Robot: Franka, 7 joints.
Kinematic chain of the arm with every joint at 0, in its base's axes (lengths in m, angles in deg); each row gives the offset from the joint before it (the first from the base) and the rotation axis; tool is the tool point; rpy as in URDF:
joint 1: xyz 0 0 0.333 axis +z
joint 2: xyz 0 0 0 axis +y
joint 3: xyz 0 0 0.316 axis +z
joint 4: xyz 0.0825 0 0 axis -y
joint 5: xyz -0.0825 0 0.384 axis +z
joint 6: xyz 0 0 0 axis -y
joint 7: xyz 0.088 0 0 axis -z
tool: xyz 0 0 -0.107 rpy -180 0 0
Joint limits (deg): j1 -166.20..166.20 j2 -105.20..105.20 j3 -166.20..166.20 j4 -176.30..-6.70 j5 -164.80..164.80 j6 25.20..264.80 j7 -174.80..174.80
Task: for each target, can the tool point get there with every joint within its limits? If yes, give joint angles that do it. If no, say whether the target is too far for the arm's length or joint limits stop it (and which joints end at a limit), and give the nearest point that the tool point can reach.
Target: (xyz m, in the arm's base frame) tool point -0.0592 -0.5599 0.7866
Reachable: yes | joints 58.60 -20.28 -126.91 -47.47 -55.45 63.99 -21.26
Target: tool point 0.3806 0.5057 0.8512
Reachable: yes | joints 11.53 40.37 76.65 -55.87 125.21 101.02 -6.42
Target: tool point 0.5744 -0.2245 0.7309
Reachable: yes | joints 114.75 -10.27 -121.38 -83.60 78.35 182.14 145.40
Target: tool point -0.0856 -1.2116 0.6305
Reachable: no: too far | nearest point -0.0587 -0.8312 0.5371 | short by 0.393 m
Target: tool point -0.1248 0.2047 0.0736
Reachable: yes | joints 80.41 60.04 49.30 -154.84 84.15 238.75 104.86
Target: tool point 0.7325 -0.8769 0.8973
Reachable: no: too far | nearest point 0.4931 -0.5903 0.7129 | short by 0.416 m
